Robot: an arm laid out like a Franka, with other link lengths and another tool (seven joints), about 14 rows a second.
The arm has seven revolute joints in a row. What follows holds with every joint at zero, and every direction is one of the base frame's. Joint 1 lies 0.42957 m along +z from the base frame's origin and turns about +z. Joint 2 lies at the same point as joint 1 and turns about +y. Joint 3 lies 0.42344 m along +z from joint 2 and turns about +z. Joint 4 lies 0.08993 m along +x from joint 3 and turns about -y. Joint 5 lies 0.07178 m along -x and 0.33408 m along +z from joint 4 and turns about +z. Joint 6 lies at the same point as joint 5 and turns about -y. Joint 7 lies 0.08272 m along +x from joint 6 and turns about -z. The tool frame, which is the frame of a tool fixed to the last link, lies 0.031 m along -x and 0.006 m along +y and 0.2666 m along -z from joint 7; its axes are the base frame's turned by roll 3.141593, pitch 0.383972 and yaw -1.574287 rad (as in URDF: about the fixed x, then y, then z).
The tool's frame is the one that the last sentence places.
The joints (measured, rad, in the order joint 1, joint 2, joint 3, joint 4, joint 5, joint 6, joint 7), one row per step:
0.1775, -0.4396, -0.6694, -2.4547, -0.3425, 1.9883, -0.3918
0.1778, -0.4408, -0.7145, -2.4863, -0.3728, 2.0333, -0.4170
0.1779, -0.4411, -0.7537, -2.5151, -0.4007, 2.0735, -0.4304
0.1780, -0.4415, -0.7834, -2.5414, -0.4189, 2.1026, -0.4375
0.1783, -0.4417, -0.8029, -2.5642, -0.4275, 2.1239, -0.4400
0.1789, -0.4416, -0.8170, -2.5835, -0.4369, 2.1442, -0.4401
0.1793, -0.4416, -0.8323, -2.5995, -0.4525, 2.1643, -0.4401
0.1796, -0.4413, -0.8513, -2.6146, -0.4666, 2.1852, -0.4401
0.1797, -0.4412, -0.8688, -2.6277, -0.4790, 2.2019, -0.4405
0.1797, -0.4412, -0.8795, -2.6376, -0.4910, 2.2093, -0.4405
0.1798, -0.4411, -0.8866, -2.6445, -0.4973, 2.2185, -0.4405
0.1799, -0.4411, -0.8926, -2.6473, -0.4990, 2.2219, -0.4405
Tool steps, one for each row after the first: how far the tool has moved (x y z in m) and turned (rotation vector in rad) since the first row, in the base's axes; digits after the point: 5 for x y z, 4 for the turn. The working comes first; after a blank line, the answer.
Tool pose at each row, in the base's axes (x y z in m, rotation vector in rad; the steps are taken from these numbers as rounded here):
0.22244, -0.21056, 0.46950, -2.1513, 1.9562, 0.5236
0.21452, -0.22260, 0.45581, -2.1625, 1.9451, 0.5162
0.20707, -0.23173, 0.44342, -2.1664, 1.9423, 0.5091
0.19980, -0.23578, 0.43255, -2.1639, 1.9411, 0.5124
0.19420, -0.23573, 0.42371, -2.1575, 1.9394, 0.5200
0.19049, -0.23543, 0.41663, -2.1560, 1.9373, 0.5219
0.18702, -0.23728, 0.41060, -2.1594, 1.9367, 0.5181
0.18326, -0.23953, 0.40445, -2.1565, 1.9381, 0.5139
0.17935, -0.24135, 0.39902, -2.1531, 1.9396, 0.5124
0.17546, -0.24223, 0.39512, -2.1560, 1.9407, 0.5171
0.17400, -0.24267, 0.39254, -2.1564, 1.9398, 0.5152
0.17269, -0.24309, 0.39112, -2.1518, 1.9415, 0.5160

-0.00792, -0.01204, -0.01369, -0.0024, -0.0059, 0.0099
-0.01537, -0.02117, -0.02608, -0.0053, -0.0102, 0.0125
-0.02264, -0.02522, -0.03695, -0.0021, -0.0096, 0.0118
-0.02824, -0.02517, -0.04579, 0.0049, -0.0080, 0.0096
-0.03195, -0.02487, -0.05287, 0.0076, -0.0084, 0.0097
-0.03542, -0.02672, -0.05890, 0.0048, -0.0098, 0.0115
-0.03918, -0.02897, -0.06505, 0.0042, -0.0126, 0.0089
-0.04309, -0.03079, -0.07048, 0.0048, -0.0140, 0.0063
-0.04698, -0.03167, -0.07438, 0.0041, -0.0097, 0.0080
-0.04844, -0.03211, -0.07696, 0.0037, -0.0111, 0.0083
-0.04975, -0.03253, -0.07838, 0.0056, -0.0113, 0.0052

